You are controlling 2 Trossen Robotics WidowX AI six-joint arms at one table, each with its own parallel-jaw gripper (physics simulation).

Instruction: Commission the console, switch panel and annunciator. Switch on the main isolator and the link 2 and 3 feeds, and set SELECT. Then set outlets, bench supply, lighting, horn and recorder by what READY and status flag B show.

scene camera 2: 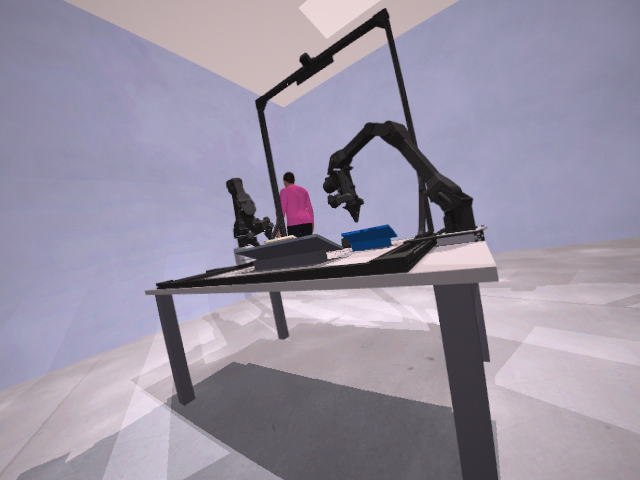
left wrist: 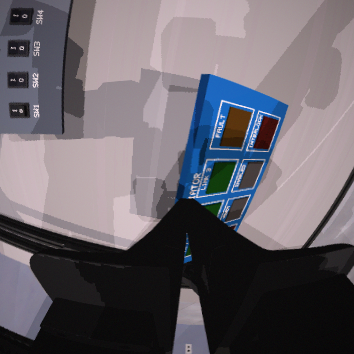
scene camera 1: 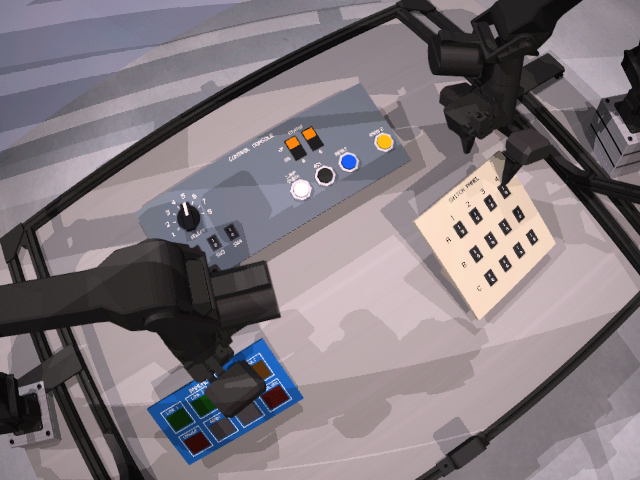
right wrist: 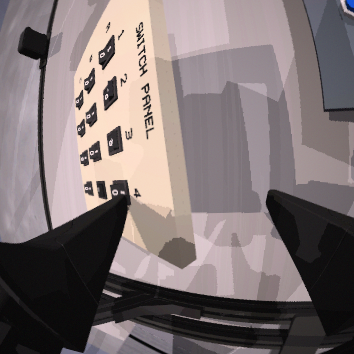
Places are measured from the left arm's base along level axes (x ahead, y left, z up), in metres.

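Pixels of known places: left gripper, fingertip midpoint: (scene camera 2: 356, 222) (left wrist: 185, 204) (scene camera 1: 208, 362); right gripper, fingertip midpoint: (right wrist: 197, 199); left arm's base at its link origin: (scene camera 2: 461, 230) (scene camera 1: 25, 414); right arm's base at its link origin: (scene camera 2: 243, 247) (scene camera 1: 635, 116).
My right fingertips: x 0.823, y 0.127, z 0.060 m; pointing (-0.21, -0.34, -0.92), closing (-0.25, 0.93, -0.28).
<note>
For each thing: its top centre in the pictures, then the offset to it from my right fingertips. "*": a spot on its surface instead.
- grey control console at a spot on its surface: (scene camera 1: 268, 175) * dz -0.017, dx -0.305, dy +0.111 m
- SELECT knob at its top centre: (scene camera 1: 184, 211) dz +0.012, dx -0.437, dy +0.082 m
- blue annunciator at its top centre: (left wrist: 216, 208) (scene camera 1: 214, 395) (scene camera 2: 366, 228) dz -0.006, dx -0.467, dy -0.186 m
- rocker A4 at its top centre: (right wrist: 115, 192) dz +0.012, dx +0.008, dy -0.048 m
The grey control console (scene camera 1: 268, 175) (scene camera 2: 289, 248) has a SELECT knob (scene camera 1: 188, 217) pointing at 5 and two status flags (scene camera 1: 303, 142) with orange upper halves. The cream switch panel (scene camera 1: 439, 227) (right wrist: 165, 165) carries rows A to C of black rockers. The blue annunciator (scene camera 1: 295, 390) (scene camera 2: 368, 236) (left wrist: 240, 95) has dim-looking lamps, with READY grey. My right gripper (scene camera 1: 485, 167) (right wrist: 197, 199) is open and empty; one fingertip is at rocker A4 (right wrist: 119, 190), contact unclear. My left gripper (scene camera 1: 235, 388) (scene camera 2: 356, 219) (left wrist: 185, 204) is shut and empty above the annunciator, hiding some lamps.
White, black, blue and yellow buttons stand along the console's lower right. SW1 to SW4 (left wrist: 20, 64) show in the left wrist view; the left arm hides some in scene camera 1. A black frame (scene camera 1: 217, 122) borders the table. A person in pink (scene camera 2: 298, 206) stands behind it.
</note>
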